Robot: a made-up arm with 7 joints.
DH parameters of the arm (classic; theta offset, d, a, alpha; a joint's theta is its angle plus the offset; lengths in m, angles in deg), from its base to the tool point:
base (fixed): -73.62 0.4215 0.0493 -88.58
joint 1: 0 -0.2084 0.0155 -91.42
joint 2: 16.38 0.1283 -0.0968 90
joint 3: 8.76 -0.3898 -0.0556 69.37
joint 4: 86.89 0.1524 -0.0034 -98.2
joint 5: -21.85 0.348 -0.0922 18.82
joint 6: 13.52 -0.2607 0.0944 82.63
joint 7: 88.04 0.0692 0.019 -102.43
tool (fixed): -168.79 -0.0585 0 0
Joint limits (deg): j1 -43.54..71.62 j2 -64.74..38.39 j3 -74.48..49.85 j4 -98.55..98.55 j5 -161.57..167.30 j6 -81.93..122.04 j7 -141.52..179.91
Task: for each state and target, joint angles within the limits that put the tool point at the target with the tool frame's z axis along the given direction. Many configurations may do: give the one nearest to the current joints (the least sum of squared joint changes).
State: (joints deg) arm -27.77 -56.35 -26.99 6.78 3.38 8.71 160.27
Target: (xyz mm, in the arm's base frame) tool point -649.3 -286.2 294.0 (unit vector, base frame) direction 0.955 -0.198 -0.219
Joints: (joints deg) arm -28.72 -48.75 -48.28 19.47 16.69 12.61 145.30
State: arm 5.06 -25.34 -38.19 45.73 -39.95 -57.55 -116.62
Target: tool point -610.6 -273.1 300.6 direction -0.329 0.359 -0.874
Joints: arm -23.80 -44.78 -71.57 19.11 -27.60 -35.62 -118.93
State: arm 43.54 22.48 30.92 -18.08 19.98 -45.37 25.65
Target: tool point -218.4 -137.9 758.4 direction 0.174 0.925 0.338
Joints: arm 71.62 38.39 17.50 -57.11 16.75 -72.67 -5.95
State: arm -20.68 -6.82 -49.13 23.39 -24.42 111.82 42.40
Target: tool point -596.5 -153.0 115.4 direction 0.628 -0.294 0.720
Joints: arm -20.81 -39.56 -27.32 13.59 -46.24 105.13 66.66
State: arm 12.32 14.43 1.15 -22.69 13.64 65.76 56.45
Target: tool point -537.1 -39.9 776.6 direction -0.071 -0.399 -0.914
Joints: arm 65.42 1.19 39.01 -10.05 20.62 88.41 36.97
